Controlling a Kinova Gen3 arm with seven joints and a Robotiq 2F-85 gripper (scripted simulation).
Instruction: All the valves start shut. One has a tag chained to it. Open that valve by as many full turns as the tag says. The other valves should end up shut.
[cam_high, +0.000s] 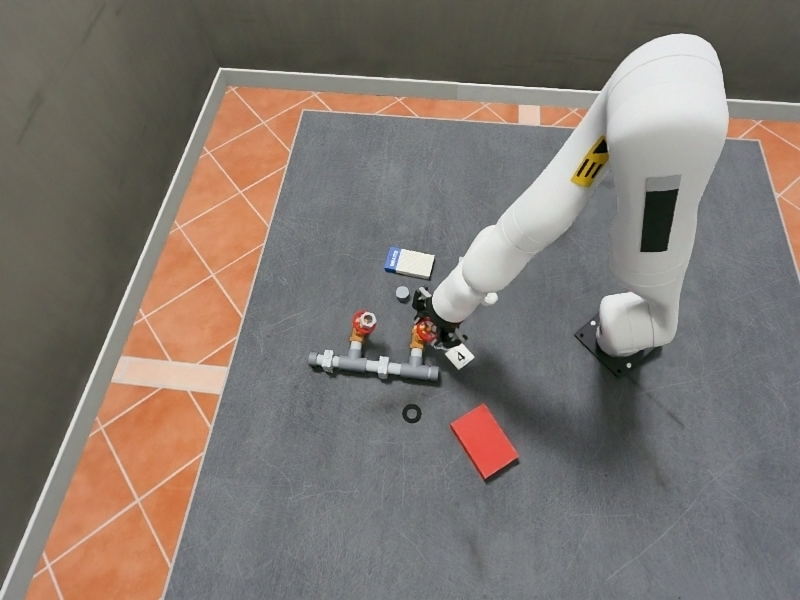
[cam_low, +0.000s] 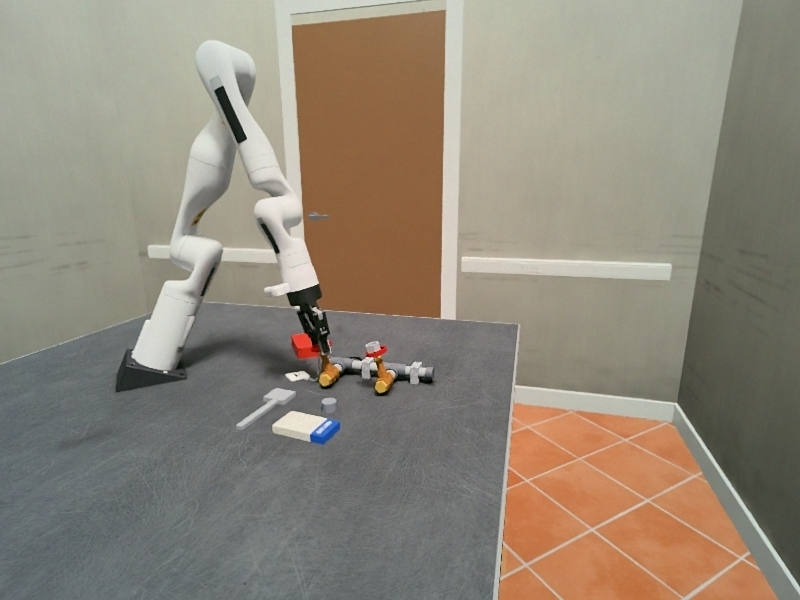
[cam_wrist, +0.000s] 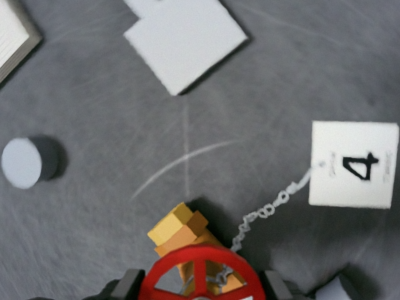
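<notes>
Now: hand 90 mm above the white tag, 70 mm past it and 20 mm to the right of it. The rest, counted from my hand: grey paddle: 130 mm to the right, 90 mm below, 60 mm behind; blue box: 210 mm to the right, 80 mm below, 50 mm ahead; red block: 200 mm to the left, 120 mm behind, 80 mm below.
</notes>
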